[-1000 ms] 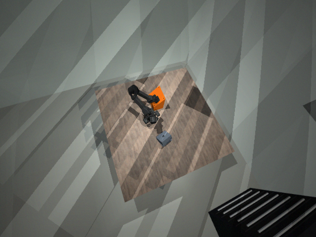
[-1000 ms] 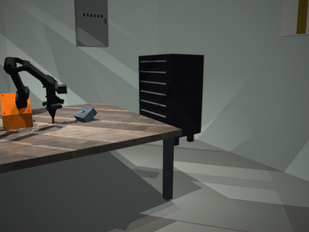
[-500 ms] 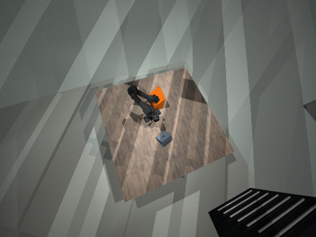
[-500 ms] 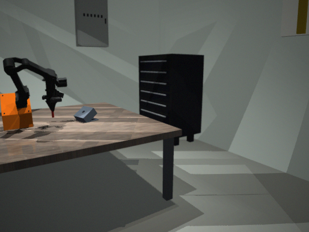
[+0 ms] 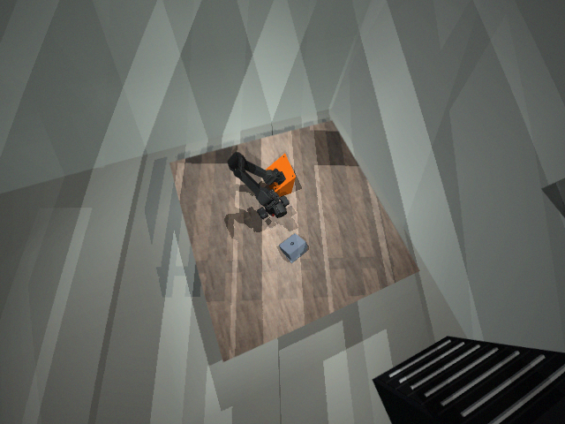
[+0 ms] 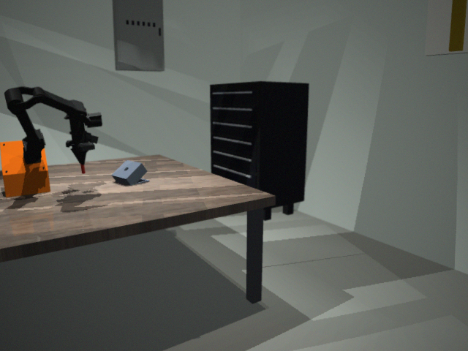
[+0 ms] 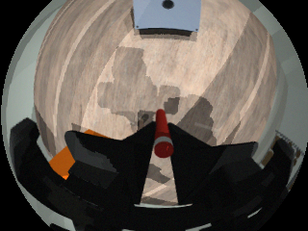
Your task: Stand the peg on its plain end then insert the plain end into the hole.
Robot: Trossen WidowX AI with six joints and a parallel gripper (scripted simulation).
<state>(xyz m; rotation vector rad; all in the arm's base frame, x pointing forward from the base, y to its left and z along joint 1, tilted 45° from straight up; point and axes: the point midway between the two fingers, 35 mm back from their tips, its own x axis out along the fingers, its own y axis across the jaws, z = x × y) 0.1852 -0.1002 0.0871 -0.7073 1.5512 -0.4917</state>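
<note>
My gripper tip is 22 cm short of the blue-grey sloped panel, 4 cm to the right of it and 8 cm above it. Round my gripper tip: red peg (2 cm above).
</note>
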